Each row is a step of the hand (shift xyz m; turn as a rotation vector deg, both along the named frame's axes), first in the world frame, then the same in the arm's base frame.
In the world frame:
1: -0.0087 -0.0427 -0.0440 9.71 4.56 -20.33
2: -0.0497 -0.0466 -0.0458 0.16 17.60 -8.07
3: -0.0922 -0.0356 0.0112 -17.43 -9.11 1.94
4: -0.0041 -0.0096 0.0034 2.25 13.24 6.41
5: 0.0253 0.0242 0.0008 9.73 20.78 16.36
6: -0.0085 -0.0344 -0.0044 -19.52 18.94 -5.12
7: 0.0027 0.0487 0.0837 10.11 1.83 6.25
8: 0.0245 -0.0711 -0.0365 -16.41 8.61 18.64
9: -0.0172 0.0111 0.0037 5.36 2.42 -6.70
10: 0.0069 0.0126 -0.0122 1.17 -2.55 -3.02
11: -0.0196 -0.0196 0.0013 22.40 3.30 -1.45
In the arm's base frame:
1: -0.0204 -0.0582 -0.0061 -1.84 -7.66 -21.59
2: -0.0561 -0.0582 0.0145 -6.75 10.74 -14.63
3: -0.0684 -0.0149 0.0706 -12.59 -4.93 14.41
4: -0.0003 -0.0060 0.0092 2.57 14.33 -3.08
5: 0.0180 0.0184 -0.0238 12.34 25.12 -3.33
6: -0.0033 -0.0306 0.0181 -22.69 15.44 -3.59
7: 0.0326 0.0844 0.0346 11.35 3.75 -1.34
8: 0.0170 -0.0818 -0.0028 -7.11 18.66 17.09
9: -0.0152 0.0131 0.0055 1.10 -1.97 -8.62
10: -0.0019 0.0037 -0.0184 0.07 -3.85 -1.47
11: -0.0129 -0.0139 0.0202 18.17 -0.26 -13.59

